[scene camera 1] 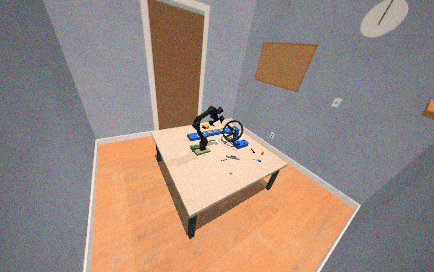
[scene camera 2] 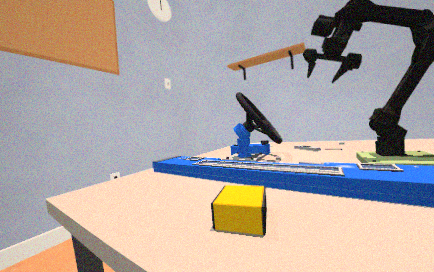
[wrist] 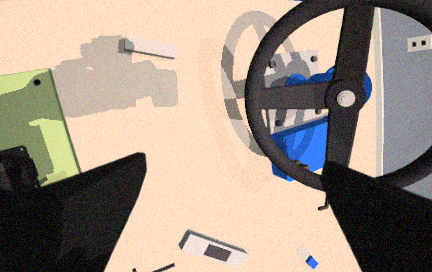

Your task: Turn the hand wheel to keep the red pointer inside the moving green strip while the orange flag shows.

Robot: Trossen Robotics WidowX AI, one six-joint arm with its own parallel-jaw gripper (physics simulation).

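Frame: origin at the arm's base, x back, y up, z left, level; metres.
Seen in the pictures: gripper, fingertip midpoint: (scene camera 1: pixel 217 125) (scene camera 2: pixel 319 80) (wrist: pixel 235 166); arm's base, link origin: (scene camera 1: pixel 202 148) (scene camera 2: pixel 390 154) (wrist: pixel 7 173).
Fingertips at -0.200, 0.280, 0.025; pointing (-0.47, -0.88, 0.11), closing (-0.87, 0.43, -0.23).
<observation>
Offsets run from my fingertips to a thing's top centre, as dx, dy, dz. "spot": to the spot under its first point.
The black hand wheel (scene camera 1: pixel 242 130) (scene camera 2: pixel 257 117) (wrist: pixel 253 95) stands tilted on its blue base (scene camera 1: pixel 241 144) (scene camera 2: pixel 243 148) (wrist: pixel 305 145). My gripper (scene camera 1: pixel 217 123) (scene camera 2: pixel 321 79) (wrist: pixel 235 166) is open and empty, with its fingers pointing down. In scene camera 2 it hangs higher than the wheel and to its right. In the wrist view the right finger overlaps the wheel's lower rim in the picture; I cannot tell that they touch. The long blue housing (scene camera 1: pixel 194 136) (scene camera 2: pixel 300 184) lies behind the wheel, with flat windows in its top. I cannot make out the red pointer, green strip or orange flag.
A yellow block @[-0.138, -0.262, +0.470] (scene camera 1: pixel 205 126) (scene camera 2: pixel 240 212) lies beside the housing. The arm stands on a light green plate (scene camera 2: pixel 367 157) (wrist: pixel 15 110). A white bar @[-0.037, -0.284, +0.108] (wrist: pixel 155 48), a white piece with a dark window @[spot: -0.108, -0.286, -0.327] (wrist: pixel 235 256) and a small blue-tipped piece @[-0.320, -0.288, -0.466] (wrist: pixel 312 261) lie on the table.
</observation>
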